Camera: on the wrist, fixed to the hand. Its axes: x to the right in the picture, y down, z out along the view.
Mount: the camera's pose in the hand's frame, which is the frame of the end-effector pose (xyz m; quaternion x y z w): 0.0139 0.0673 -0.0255 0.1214 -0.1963 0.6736 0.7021
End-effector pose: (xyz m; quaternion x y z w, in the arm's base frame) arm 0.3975 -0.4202 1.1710 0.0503 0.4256 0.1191 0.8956
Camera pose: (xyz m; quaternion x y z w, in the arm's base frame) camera 0.3747 -0.3519 1.1573 0.4541 0.1036 0.6254 0.6260
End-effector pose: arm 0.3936 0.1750 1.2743 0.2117 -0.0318 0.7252 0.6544
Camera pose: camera 0.3213 0.1867 1.2715 -0.3490 0.2054 -0.9123 0.0610
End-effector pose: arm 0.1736 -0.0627 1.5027 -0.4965 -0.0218 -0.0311 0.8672
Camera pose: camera 0.1927 -0.0512 1.4329 -0.2641 0.1451 0.6624 0.6858
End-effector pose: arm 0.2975 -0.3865 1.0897 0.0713 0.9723 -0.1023 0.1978
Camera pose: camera 0.2874 -0.3141 1.0956 0.7089 0.5834 -0.0706 0.3900
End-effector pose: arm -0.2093 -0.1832 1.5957 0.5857 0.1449 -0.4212 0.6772
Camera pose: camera -0.1435 -0.1682 1.6243 0.5084 -0.4769 0.0279 0.7165
